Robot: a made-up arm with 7 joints. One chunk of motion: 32 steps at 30 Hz.
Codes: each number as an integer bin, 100 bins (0 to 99) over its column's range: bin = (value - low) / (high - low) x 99, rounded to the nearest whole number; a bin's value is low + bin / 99 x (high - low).
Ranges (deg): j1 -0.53..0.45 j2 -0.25..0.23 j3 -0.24..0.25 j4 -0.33..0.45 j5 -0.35..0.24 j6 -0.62..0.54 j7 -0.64..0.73
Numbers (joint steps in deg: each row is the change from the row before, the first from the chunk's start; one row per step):
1: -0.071 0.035 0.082 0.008 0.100 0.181 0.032
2: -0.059 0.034 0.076 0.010 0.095 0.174 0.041
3: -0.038 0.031 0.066 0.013 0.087 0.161 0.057
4: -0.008 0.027 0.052 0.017 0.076 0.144 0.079
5: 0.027 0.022 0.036 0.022 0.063 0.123 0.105
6: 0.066 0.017 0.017 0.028 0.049 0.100 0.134
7: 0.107 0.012 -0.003 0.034 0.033 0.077 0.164
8: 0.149 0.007 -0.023 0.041 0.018 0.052 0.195
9: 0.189 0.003 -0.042 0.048 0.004 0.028 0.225
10: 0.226 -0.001 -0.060 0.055 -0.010 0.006 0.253
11: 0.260 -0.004 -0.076 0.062 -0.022 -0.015 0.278
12: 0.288 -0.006 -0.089 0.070 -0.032 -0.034 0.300
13: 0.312 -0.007 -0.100 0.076 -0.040 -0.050 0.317
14: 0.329 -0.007 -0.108 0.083 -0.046 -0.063 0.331
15: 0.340 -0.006 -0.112 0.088 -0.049 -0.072 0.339
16: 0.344 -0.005 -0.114 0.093 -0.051 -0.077 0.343
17: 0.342 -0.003 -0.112 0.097 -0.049 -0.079 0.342
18: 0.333 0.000 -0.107 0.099 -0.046 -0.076 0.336
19: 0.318 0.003 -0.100 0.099 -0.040 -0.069 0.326
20: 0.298 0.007 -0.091 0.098 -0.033 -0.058 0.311
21: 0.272 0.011 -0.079 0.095 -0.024 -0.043 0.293
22: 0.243 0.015 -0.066 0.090 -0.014 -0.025 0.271
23: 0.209 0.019 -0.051 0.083 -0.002 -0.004 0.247
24: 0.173 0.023 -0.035 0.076 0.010 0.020 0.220
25: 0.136 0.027 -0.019 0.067 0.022 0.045 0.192
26: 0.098 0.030 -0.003 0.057 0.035 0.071 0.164
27: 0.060 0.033 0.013 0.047 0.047 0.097 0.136
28: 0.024 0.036 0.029 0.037 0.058 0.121 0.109
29: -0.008 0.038 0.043 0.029 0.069 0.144 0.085
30: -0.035 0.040 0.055 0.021 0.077 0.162 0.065
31: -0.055 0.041 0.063 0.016 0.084 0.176 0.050
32: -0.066 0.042 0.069 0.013 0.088 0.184 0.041
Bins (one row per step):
1: 46 59 65 43 76 68 49
2: 48 59 64 43 75 68 49
3: 50 58 62 44 73 67 50
4: 53 57 59 44 71 65 52
5: 56 56 56 45 69 63 54
6: 60 55 52 45 67 61 56
7: 64 54 48 46 64 59 58
8: 69 53 44 47 62 57 60
9: 73 52 40 48 59 55 63
10: 76 51 36 49 57 53 65
11: 80 51 33 50 55 52 66
12: 83 50 31 51 53 50 68
13: 85 50 28 52 52 49 69
14: 87 50 27 52 51 48 70
15: 88 50 26 53 51 47 71
16: 88 51 25 54 50 46 71
17: 88 51 26 54 51 46 71
18: 87 52 27 54 51 46 71
19: 86 52 28 54 52 47 70
20: 84 53 30 54 53 48 69
21: 81 54 33 54 55 49 67
22: 78 55 35 53 56 51 66
23: 75 55 38 52 58 53 64
24: 71 56 41 52 60 55 62
25: 67 57 45 50 62 57 60
26: 63 58 48 49 65 59 58
27: 60 58 51 48 67 61 56
28: 56 59 54 47 68 63 54
29: 53 59 57 46 70 65 52
30: 50 60 60 45 72 67 51
31: 48 60 61 44 73 68 50
32: 47 60 62 44 73 69 49

